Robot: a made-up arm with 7 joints. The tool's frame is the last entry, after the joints. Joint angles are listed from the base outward. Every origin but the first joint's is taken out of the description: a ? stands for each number. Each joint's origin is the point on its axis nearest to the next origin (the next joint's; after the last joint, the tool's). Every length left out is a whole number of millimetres.
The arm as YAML. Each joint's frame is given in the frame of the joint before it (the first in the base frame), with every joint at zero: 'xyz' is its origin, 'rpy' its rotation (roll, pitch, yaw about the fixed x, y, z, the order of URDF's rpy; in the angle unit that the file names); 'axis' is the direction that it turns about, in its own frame. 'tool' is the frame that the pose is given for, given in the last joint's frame.
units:
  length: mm
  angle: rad
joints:
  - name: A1
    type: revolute
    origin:
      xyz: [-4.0, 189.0, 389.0]
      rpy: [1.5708, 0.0, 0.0]
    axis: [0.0, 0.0, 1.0]
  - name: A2
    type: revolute
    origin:
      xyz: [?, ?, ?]
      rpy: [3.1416, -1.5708, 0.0]
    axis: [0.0, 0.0, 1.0]
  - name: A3
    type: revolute
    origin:
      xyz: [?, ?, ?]
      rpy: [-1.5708, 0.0, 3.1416]
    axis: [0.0, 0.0, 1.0]
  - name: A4
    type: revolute
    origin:
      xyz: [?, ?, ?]
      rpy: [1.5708, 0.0, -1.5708]
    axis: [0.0, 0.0, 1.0]
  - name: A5
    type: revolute
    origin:
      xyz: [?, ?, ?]
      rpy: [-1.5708, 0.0, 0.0]
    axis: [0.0, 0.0, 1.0]
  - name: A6
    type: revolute
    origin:
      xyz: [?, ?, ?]
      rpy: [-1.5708, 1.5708, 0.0]
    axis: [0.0, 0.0, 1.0]
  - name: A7
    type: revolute
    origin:
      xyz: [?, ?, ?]
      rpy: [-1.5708, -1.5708, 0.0]
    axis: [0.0, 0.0, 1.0]
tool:
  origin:
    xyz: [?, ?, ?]
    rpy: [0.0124, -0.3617, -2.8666]
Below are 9 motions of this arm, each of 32 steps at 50 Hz.
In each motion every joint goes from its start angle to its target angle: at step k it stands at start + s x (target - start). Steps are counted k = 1, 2, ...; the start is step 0. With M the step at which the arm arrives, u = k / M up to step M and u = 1 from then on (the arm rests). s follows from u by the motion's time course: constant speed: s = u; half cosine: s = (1 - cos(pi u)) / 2; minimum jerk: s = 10 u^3 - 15 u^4 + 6 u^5.
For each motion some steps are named. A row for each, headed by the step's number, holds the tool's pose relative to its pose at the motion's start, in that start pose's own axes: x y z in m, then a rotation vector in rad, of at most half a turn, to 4 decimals.
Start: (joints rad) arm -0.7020 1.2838 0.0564 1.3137 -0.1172 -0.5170 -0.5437
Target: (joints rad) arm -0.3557 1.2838 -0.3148 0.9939 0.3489 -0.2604 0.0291
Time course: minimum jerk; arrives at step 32
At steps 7, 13, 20, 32:
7: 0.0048 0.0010 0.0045 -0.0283 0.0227 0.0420
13: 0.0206 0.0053 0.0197 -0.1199 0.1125 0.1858
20: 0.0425 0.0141 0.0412 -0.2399 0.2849 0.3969
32: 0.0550 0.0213 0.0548 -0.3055 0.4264 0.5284

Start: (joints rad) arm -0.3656 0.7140 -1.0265 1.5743 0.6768 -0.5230 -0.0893
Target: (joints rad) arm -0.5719 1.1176 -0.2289 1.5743 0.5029 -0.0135 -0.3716
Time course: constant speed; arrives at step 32
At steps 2, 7, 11, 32:
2: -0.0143 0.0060 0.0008 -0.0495 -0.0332 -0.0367
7: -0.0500 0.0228 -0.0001 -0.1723 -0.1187 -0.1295
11: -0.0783 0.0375 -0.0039 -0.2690 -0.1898 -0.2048
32: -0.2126 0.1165 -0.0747 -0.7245 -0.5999 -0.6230

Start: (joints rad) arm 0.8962 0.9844 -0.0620 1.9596 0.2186 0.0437 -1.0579
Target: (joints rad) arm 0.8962 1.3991 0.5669 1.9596 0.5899 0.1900 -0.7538
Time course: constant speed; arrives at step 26
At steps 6, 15, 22, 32:
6: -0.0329 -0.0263 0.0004 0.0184 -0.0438 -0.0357
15: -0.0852 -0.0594 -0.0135 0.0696 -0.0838 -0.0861
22: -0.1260 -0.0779 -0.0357 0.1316 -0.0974 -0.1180
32: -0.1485 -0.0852 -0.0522 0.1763 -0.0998 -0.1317

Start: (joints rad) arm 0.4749 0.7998 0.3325 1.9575 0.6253 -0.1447 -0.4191
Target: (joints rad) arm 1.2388 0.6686 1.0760 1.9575 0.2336 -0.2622 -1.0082
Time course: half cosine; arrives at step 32
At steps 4, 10, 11, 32:
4: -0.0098 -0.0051 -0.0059 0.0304 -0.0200 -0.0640
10: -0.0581 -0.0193 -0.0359 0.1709 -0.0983 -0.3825
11: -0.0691 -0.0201 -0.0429 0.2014 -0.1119 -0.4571
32: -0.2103 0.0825 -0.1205 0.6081 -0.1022 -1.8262

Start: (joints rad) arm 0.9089 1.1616 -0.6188 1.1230 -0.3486 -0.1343 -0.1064
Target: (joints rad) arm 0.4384 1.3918 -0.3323 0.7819 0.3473 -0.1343 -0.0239
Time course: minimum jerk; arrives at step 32
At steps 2, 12, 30, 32:
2: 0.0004 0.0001 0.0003 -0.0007 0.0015 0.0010
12: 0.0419 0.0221 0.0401 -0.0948 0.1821 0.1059
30: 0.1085 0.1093 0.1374 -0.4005 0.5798 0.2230
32: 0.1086 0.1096 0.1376 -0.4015 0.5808 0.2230

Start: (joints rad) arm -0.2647 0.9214 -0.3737 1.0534 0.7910 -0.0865 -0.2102
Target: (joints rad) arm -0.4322 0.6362 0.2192 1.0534 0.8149 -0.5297 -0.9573
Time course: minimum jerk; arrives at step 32
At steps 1, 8, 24, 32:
1: 0.0000 0.0000 0.0000 0.0001 0.0001 -0.0003
8: -0.0022 0.0010 -0.0004 0.0255 0.0479 -0.1186
24: -0.0175 0.0368 0.0299 0.0202 0.5115 -1.0721
32: -0.0176 0.0448 0.0376 -0.0040 0.5784 -1.2003

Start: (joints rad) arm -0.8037 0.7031 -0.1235 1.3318 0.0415 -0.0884 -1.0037
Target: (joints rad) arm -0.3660 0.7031 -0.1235 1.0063 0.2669 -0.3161 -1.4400
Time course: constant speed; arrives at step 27
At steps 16, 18, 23, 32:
16: -0.0194 -0.0560 0.0072 -0.1600 0.2046 -0.4193
18: -0.0222 -0.0624 0.0080 -0.1833 0.2320 -0.4712
23: -0.0296 -0.0777 0.0097 -0.2451 0.3021 -0.6002
32: -0.0357 -0.0892 0.0109 -0.2981 0.3600 -0.7023

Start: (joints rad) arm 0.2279 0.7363 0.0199 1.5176 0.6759 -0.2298 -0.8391
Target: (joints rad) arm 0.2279 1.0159 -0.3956 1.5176 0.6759 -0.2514 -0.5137
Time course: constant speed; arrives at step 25
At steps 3, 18, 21, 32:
3: 0.0054 0.0028 0.0018 0.0205 -0.0361 0.0822
18: 0.0221 0.0237 0.0200 0.0806 -0.2205 0.4915
21: 0.0230 0.0290 0.0253 0.0837 -0.2575 0.5727
32: 0.0228 0.0365 0.0328 0.0828 -0.3064 0.6804

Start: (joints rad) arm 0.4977 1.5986 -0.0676 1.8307 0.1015 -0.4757 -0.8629
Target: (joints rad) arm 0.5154 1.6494 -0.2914 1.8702 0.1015 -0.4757 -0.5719
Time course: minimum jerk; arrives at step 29
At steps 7, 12, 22, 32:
7: 0.0043 0.0020 -0.0020 0.0121 0.0094 0.0438
12: 0.0150 0.0079 -0.0073 0.0442 0.0343 0.1578
22: 0.0374 0.0247 -0.0199 0.1196 0.0948 0.4154
32: 0.0408 0.0280 -0.0220 0.1325 0.1054 0.4582

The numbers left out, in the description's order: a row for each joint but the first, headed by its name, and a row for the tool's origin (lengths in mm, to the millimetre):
A2: -12.0 1.0 0.0
A3: 10.0 217.0 0.0
A4: -11.0 26.0 0.0
A5: 26.0 -289.0 0.0
A6: -24.0 17.0 0.0
A7: -12.0 -13.0 0.0
tool: -6.0 27.0 0.0

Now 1 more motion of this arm.
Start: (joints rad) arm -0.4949 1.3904 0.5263 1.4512 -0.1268 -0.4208 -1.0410
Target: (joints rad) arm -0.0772 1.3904 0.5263 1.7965 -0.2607 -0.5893 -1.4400
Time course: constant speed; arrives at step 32
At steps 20, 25, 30, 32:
20: -0.0706 -0.0487 -0.0434 0.1496 0.1204 -0.5771
25: -0.0905 -0.0556 -0.0540 0.1924 0.1521 -0.7179
30: -0.1107 -0.0601 -0.0644 0.2381 0.1847 -0.8566
32: -0.1188 -0.0613 -0.0686 0.2573 0.1980 -0.9114

